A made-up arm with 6 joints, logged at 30 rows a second.
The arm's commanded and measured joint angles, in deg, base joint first. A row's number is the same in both.
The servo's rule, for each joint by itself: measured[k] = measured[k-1] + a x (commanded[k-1-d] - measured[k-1]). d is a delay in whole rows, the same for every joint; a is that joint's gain. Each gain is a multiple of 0.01, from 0.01 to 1. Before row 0 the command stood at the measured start. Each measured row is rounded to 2 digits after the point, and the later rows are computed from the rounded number. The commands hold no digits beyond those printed.
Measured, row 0: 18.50, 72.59, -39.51, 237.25, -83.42, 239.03
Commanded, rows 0 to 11: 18.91, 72.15, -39.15, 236.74, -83.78, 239.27; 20.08, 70.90, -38.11, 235.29, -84.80, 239.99; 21.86, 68.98, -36.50, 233.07, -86.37, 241.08; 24.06, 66.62, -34.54, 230.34, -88.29, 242.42; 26.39, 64.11, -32.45, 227.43, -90.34, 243.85; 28.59, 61.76, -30.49, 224.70, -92.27, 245.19; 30.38, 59.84, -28.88, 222.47, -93.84, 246.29; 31.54, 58.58, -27.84, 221.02, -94.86, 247.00; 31.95, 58.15, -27.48, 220.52, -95.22, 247.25; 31.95, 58.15, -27.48, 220.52, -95.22, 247.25; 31.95, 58.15, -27.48, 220.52, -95.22, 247.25; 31.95, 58.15, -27.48, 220.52, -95.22, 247.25
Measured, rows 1 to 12: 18.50, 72.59, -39.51, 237.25, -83.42, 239.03; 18.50, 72.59, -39.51, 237.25, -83.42, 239.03; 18.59, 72.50, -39.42, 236.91, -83.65, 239.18; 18.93, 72.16, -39.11, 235.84, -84.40, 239.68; 19.60, 71.49, -38.48, 234.01, -85.68, 240.55; 20.63, 70.47, -37.53, 231.59, -87.38, 241.71; 21.95, 69.13, -36.31, 228.84, -89.30, 243.04; 23.48, 67.58, -34.91, 226.11, -91.23, 244.37; 25.07, 65.95, -33.46, 223.71, -92.93, 245.56; 26.56, 64.40, -32.11, 221.93, -94.18, 246.45; 27.80, 63.09, -31.00, 221.00, -94.86, 246.95; 28.75, 62.05, -30.16, 220.68, -95.09, 247.14
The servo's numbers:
d 2
a 0.23 0.21 0.24 0.66 0.65 0.62

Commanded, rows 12 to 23: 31.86, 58.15, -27.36, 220.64, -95.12, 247.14; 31.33, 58.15, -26.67, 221.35, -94.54, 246.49; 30.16, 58.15, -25.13, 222.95, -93.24, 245.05; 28.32, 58.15, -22.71, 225.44, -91.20, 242.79; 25.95, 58.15, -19.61, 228.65, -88.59, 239.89; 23.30, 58.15, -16.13, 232.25, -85.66, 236.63; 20.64, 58.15, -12.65, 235.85, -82.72, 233.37; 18.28, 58.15, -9.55, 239.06, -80.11, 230.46; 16.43, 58.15, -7.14, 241.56, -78.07, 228.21; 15.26, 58.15, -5.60, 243.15, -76.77, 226.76; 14.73, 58.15, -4.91, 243.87, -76.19, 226.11; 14.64, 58.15, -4.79, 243.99, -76.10, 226.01
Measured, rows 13 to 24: 29.49, 61.23, -29.52, 220.57, -95.17, 247.21; 30.06, 60.58, -29.03, 220.54, -95.20, 247.23; 30.47, 60.07, -28.63, 220.61, -95.15, 247.17; 30.67, 59.67, -28.16, 221.10, -94.75, 246.75; 30.55, 59.35, -27.43, 222.32, -93.77, 245.70; 30.04, 59.10, -26.30, 224.38, -92.10, 243.90; 29.10, 58.90, -24.69, 227.20, -89.82, 241.41; 27.77, 58.74, -22.64, 230.53, -87.12, 238.45; 26.13, 58.62, -20.24, 234.04, -84.26, 235.30; 24.32, 58.52, -17.67, 237.35, -81.56, 232.30; 22.51, 58.44, -15.14, 240.13, -79.29, 229.76; 20.84, 58.38, -12.85, 242.12, -77.65, 227.90
